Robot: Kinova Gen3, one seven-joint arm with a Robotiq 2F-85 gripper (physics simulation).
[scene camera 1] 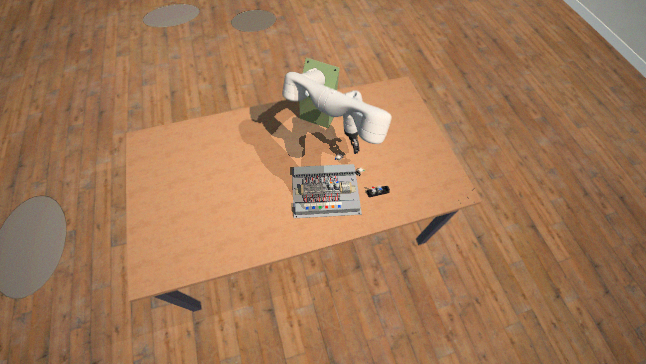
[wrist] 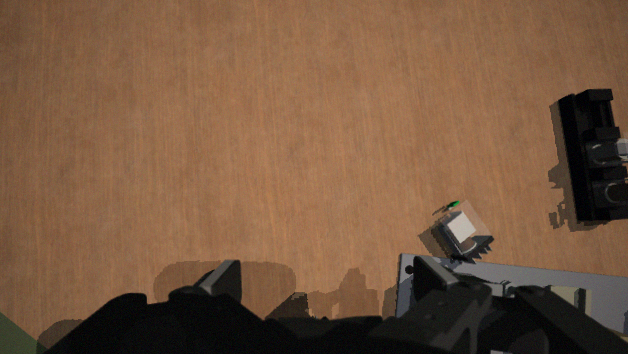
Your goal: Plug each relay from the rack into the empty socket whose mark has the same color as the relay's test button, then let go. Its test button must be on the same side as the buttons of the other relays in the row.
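Places are measured from the arm's base along level axes (x down, y right, z back), in millimetres.
Pixels of known places: gripper, fingertip midpoint: (scene camera 1: pixel 353 145) (wrist: pixel 326 277); arm's base at its link origin: (scene camera 1: pixel 316 79).
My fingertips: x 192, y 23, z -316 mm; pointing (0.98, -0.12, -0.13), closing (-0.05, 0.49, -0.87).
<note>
For each thing: its top centre in the pictures, then the offset to it from my fingertips. "pt": a spot on its surface instead. Level surfaces: height alone.
- clear relay with a green test button, top centre: (wrist: pixel 469 233) (scene camera 1: pixel 360 170) dx +65, dy +40, dz -102 mm
- grey socket panel at a spot on its surface: (wrist: pixel 520 275) pt dx +86, dy +96, dz -129 mm
- loose relay at its top centre: (scene camera 1: pixel 339 155) dx +68, dy +59, dz +30 mm
- black rack at its top centre: (wrist: pixel 611 152) (scene camera 1: pixel 378 190) dx +66, dy +49, dz -239 mm
- table at its surface level: dx +89 mm
- raised grey duct at its top centre: (scene camera 1: pixel 324 169) dx +46, dy +180, dz +12 mm
My gripper (scene camera 1: pixel 355 150) (wrist: pixel 326 277) is open and empty above the table behind the panel. A clear relay with a green test button (scene camera 1: pixel 360 171) (wrist: pixel 461 229) lies tilted at the corner of the grey socket panel (scene camera 1: pixel 350 211) (wrist: pixel 520 275). Another loose relay (scene camera 1: pixel 338 157) lies on the table behind the panel, near the gripper; its button colour is too small to tell. The black rack (scene camera 1: pixel 385 190) (wrist: pixel 572 165) stands right of the panel and holds relays, partly cut off in the wrist view. Colored marks (scene camera 1: pixel 320 206) run along the panel's front; the sockets are too small to read.
The white arm (scene camera 1: pixel 335 102) reaches over the table (scene camera 1: pixel 200 200) from its green base (scene camera 1: pixel 327 72), whose corner also shows in the wrist view (wrist: pixel 12 340). A raised grey duct (scene camera 1: pixel 325 170) runs along the panel's back edge.
</note>
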